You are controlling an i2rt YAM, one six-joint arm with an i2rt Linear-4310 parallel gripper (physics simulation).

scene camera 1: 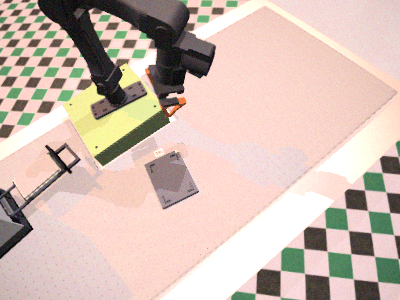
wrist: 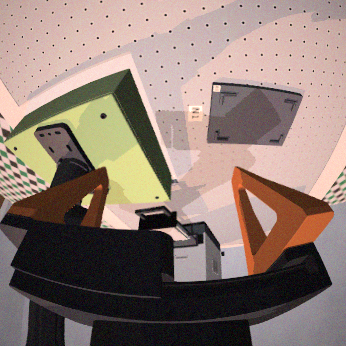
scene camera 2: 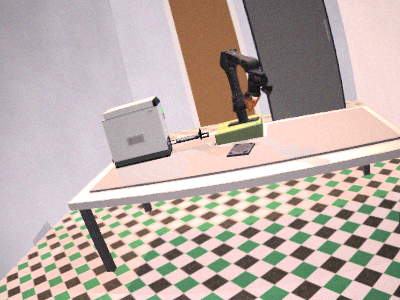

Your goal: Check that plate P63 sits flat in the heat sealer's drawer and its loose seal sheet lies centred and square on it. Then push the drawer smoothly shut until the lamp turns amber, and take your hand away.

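Frame: origin at the arm's base, x ahead, y left, z up, level; millimetres.
Where they show: gripper, fingertip midpoint: (scene camera 1: pixel 162 103) (wrist: pixel 169 173) (scene camera 2: pixel 252 108); arm's base, link origin: (scene camera 1: pixel 119 100) (wrist: pixel 75 163) (scene camera 2: pixel 244 122).
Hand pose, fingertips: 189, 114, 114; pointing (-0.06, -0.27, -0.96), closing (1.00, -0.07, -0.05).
Note:
Each offset is from my fingertips to the top centre of the thing, as dx, dy, dz. "spot": to the spot under its first point.
The heat sealer (scene camera 1: pixel 11 235) (scene camera 2: pixel 135 135) (wrist: pixel 197 262) is a pale box with a dark base. A small green lamp @[-69, -574, +75] (scene camera 2: pixel 162 111) shows on it in scene camera 2. Its drawer @[spot: -54, -355, -101] (scene camera 1: pixel 59 159) (scene camera 2: pixel 203 134) (wrist: pixel 159 212) stands pulled out, with a dark frame handle at its outer end. A pale flat surface shows between the drawer rails; I cannot tell plate P63 from its seal sheet, nor how squarely either lies. My gripper (scene camera 1: pixel 160 95) (scene camera 2: pixel 251 102) (wrist: pixel 169 173) is open and empty, raised beside the green base block, well away from the drawer.
The yellow-green base block (scene camera 1: pixel 82 125) (scene camera 2: pixel 239 134) (wrist: pixel 125 155) carries my arm and stands between gripper and drawer. A dark flat tray @[+136, -71, -166] (scene camera 1: pixel 171 179) (scene camera 2: pixel 241 149) (wrist: pixel 252 115) with corner brackets lies in front of the block, beside a small white label @[spot: +31, -67, -184] (scene camera 1: pixel 159 152) (wrist: pixel 195 113).

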